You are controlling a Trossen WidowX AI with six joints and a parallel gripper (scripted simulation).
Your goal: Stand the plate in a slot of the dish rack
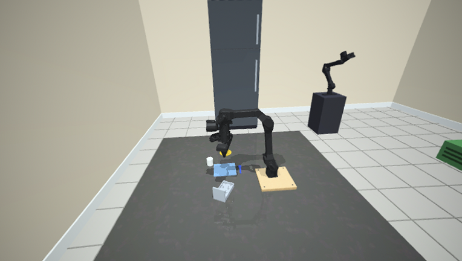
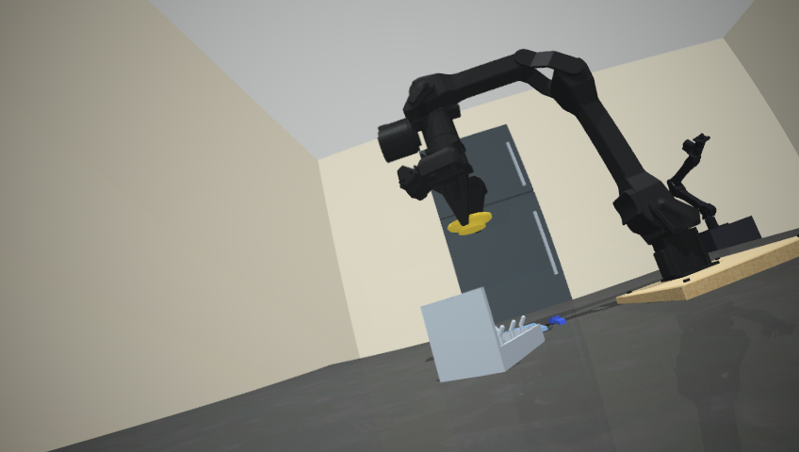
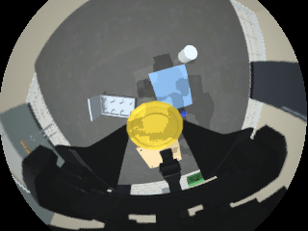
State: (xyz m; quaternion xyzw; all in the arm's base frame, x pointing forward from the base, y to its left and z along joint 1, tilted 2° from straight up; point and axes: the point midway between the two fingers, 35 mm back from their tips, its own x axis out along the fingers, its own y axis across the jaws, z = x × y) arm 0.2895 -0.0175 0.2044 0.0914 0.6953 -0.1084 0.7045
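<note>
Now: gripper tip 16 cm above the dish rack, 13 cm to the right of it and 2 cm short of it. Also, from my gripper tip: yellow plate (1 cm above); blue spoon (18 cm below, 10 cm behind, 8 cm to the right); light blue mat (18 cm below, 8 cm to the right, 1 cm ahead).
</note>
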